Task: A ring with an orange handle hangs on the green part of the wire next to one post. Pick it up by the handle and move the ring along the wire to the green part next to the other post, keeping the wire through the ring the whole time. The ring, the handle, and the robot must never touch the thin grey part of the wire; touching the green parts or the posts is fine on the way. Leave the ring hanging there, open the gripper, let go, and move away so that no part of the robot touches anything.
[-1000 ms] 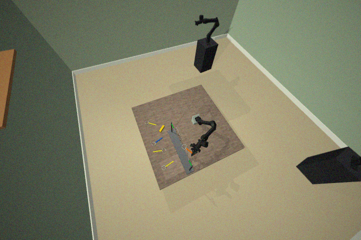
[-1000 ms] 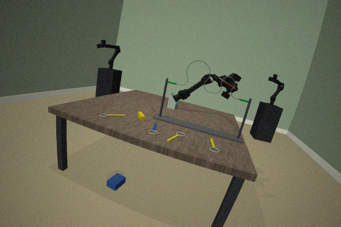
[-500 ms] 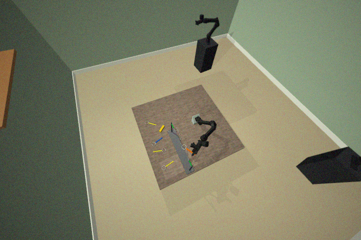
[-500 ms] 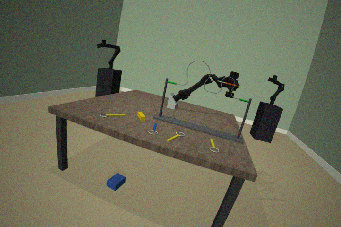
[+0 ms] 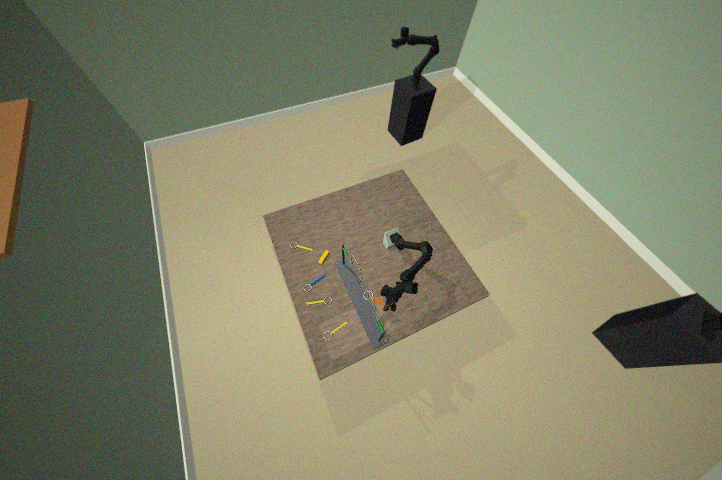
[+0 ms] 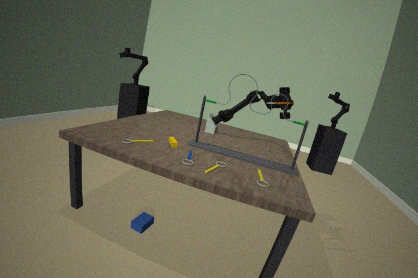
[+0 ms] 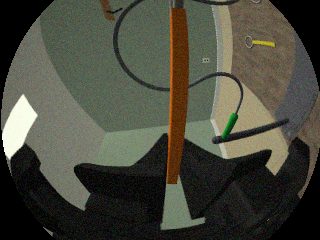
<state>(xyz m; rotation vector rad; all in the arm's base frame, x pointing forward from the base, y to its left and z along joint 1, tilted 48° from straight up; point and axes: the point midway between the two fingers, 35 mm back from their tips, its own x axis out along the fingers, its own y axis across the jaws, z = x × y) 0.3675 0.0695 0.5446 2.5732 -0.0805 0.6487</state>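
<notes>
Right now the orange-handled ring is 80 mm to the right of my gripper tip, 20 mm below it and 10 mm ahead of it. The rest, counted from my gripper tip: blue block 850 mm below, 670 mm to the right, 260 mm ahead; yellow block 610 mm to the right, 360 mm below, 100 mm ahead; blue-handled ring 460 mm to the right, 370 mm below, 260 mm ahead.
</notes>
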